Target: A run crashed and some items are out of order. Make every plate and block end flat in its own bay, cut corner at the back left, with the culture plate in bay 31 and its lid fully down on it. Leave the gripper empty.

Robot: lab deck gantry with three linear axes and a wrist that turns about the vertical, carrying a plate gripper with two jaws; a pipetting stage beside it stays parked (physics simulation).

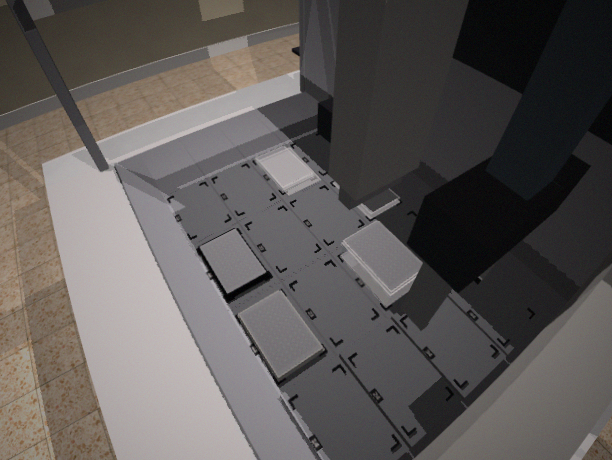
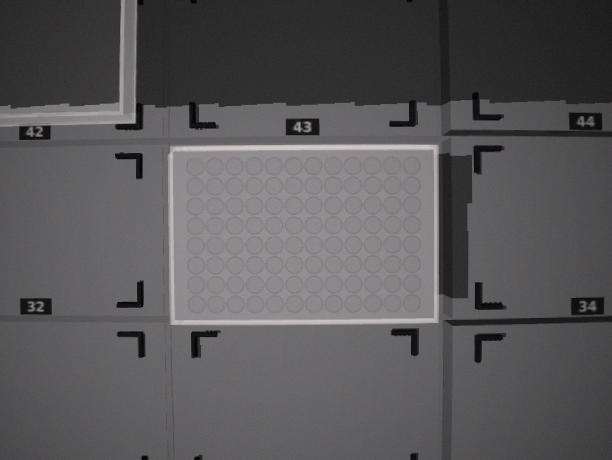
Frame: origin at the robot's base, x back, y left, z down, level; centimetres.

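Where they show: gripper, between the fingertips: [image 1: 442,294]; robot's base, origin of its link: [image 1: 169,199].
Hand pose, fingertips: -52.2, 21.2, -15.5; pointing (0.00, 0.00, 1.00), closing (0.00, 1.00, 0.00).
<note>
Things, the pixels of their centre, and the offset from my fingertips, as dx, dy, dz.
- white plate, middle of its body: [image 1: 289,170] +43.4, +4.5, +14.0
- white-rimmed item, middle of its body: [image 2: 28,52] [image 1: 365,190] +29.4, +15.2, +14.8
- plate with a black base, middle of its body: [image 1: 232,261] +29.4, -16.9, +14.8
My gripper [image 1: 444,286] is above the deck near bay 33. Its near jaw shows at the outer end of the body, so it looks open; the far jaw is hidden. A pale plate [image 1: 382,257] [image 2: 304,235] tops a tall stack in bay 33, hiding that bay's marks. A white plate [image 1: 286,167] lies in bay 31, with a lower layer showing past its right end. A white-rimmed item [image 1: 385,204] [image 2: 128,60] is in bay 42, partly hidden. A plate with a black base [image 1: 232,260] is in bay 12. A pale plate [image 1: 280,332] lies in bay 13.
A large grey column [image 1: 390,95] hangs in front of the back of the deck and covers part of bay 42. The gripper's dark body [image 1: 480,220] hides part of the right side. A pale deck border [image 1: 100,300] runs along the front, with a thin post [image 1: 65,92] at the left corner.
</note>
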